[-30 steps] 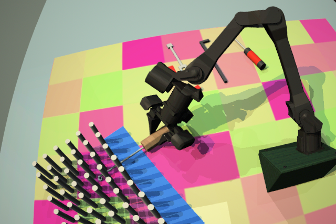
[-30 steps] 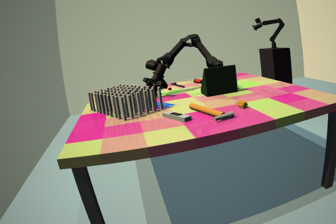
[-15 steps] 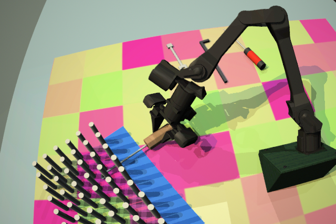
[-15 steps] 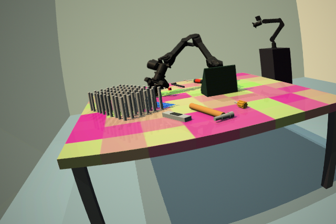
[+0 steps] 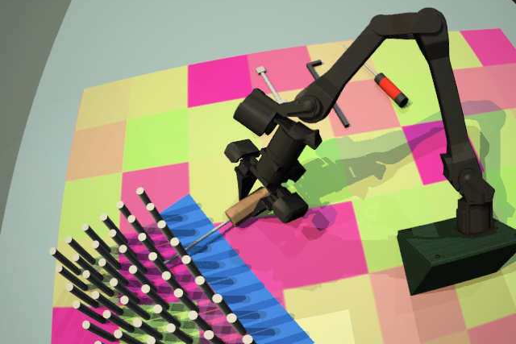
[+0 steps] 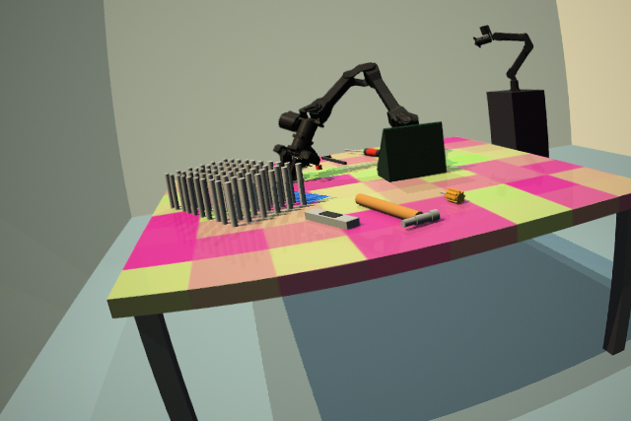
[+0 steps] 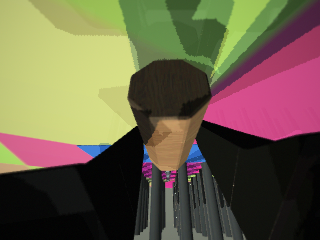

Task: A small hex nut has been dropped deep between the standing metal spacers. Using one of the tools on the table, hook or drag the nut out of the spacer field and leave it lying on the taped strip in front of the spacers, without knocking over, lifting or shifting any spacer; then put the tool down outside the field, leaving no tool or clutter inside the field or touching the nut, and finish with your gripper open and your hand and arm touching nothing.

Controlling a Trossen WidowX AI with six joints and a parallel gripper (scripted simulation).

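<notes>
My gripper tip is now 90 mm short of the wooden-handled awl and 40 mm to the right of it. From my gripper tip the other things lie so: blue taped strip 60 mm ahead, 130 mm to the left, 20 mm below; then red block 70 mm behind, 220 mm to the right; then hex nut 190 mm ahead, 90 mm to the left, 10 mm below.
</notes>
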